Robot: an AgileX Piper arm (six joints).
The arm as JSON. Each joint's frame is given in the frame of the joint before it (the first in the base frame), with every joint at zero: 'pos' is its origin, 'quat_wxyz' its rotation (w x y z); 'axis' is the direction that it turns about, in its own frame. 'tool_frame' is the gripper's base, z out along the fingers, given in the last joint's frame.
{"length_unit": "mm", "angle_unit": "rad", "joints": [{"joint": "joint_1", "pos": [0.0, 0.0, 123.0], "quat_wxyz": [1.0, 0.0, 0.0, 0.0], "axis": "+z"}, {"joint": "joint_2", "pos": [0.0, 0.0, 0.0], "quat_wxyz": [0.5, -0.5, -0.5, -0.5], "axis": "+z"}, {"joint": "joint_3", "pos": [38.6, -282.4, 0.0], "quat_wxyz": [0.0, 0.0, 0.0, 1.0], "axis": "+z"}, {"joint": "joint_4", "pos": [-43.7, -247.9, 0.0], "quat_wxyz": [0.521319, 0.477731, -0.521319, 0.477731], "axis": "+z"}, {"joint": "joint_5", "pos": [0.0, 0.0, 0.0], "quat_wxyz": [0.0, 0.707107, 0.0, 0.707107], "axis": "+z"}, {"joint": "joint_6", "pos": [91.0, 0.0, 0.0], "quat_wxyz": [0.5, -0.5, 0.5, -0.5], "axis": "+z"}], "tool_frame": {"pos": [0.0, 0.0, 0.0], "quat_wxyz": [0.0, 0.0, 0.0, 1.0]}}
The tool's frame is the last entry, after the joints.
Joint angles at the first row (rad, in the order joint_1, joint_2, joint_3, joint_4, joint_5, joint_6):
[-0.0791, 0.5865, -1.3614, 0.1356, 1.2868, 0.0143]
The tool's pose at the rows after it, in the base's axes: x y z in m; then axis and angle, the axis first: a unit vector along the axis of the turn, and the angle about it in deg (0 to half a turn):
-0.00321 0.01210 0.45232 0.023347 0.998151 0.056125 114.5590
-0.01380 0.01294 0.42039 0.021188 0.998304 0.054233 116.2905
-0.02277 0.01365 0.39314 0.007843 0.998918 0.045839 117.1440
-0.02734 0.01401 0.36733 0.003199 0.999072 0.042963 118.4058
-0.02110 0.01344 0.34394 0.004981 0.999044 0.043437 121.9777
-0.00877 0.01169 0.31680 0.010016 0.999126 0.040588 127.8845
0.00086 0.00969 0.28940 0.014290 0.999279 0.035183 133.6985
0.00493 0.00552 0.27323 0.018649 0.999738 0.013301 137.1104
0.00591 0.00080 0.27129 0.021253 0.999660 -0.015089 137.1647
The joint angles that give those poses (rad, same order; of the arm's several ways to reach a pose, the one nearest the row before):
[-0.0791, 0.4724, -1.2419, 0.1356, 1.2868, 0.0132]
[-0.0791, 0.3694, -1.1089, 0.1356, 1.2874, 0.0062]
[-0.0791, 0.2778, -1.0009, 0.1356, 1.2874, -0.0220]
[-0.0790, 0.2009, -0.9014, 0.1356, 1.2874, -0.0333]
[-0.0791, 0.1712, -0.8090, 0.1347, 1.2874, -0.0354]
[-0.0799, 0.1689, -0.7035, 0.1257, 1.2875, -0.0363]
[-0.0802, 0.1687, -0.6013, 0.1116, 1.2868, -0.0373]
[-0.0801, 0.1687, -0.5434, 0.0676, 1.2866, -0.0364]
[-0.0802, 0.1687, -0.5347, 0.0146, 1.2759, -0.0365]

